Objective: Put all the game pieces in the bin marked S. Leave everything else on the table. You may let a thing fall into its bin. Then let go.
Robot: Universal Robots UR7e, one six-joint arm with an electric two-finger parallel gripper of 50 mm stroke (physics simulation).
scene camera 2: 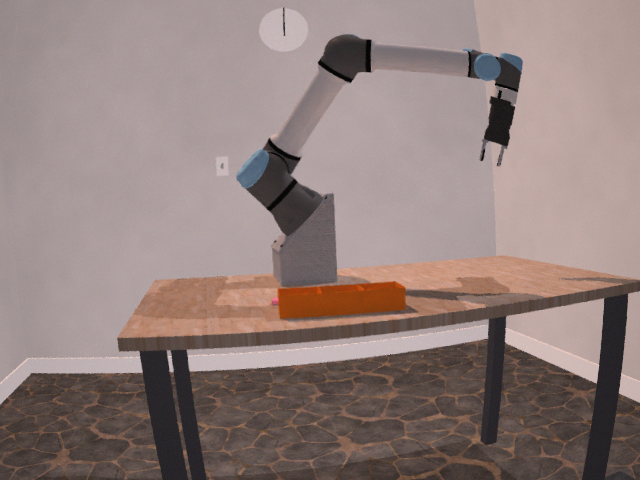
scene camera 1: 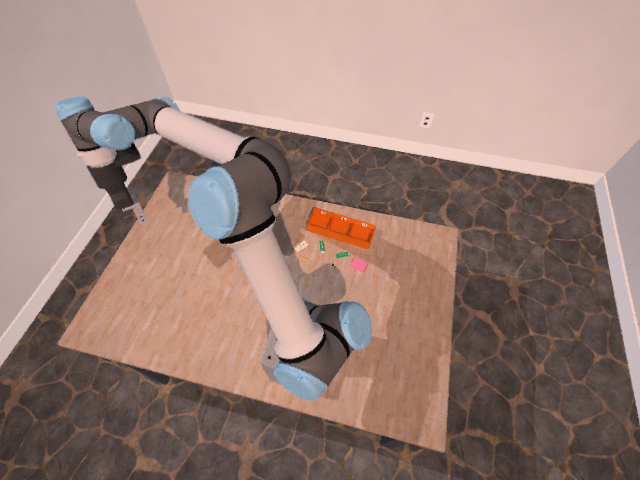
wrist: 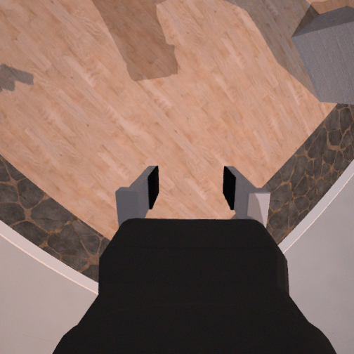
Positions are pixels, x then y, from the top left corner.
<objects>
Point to an orange three-compartment bin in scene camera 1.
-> At 322, 222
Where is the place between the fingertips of my gripper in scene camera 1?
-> At 142, 217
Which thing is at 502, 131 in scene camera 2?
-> My gripper.
</objects>
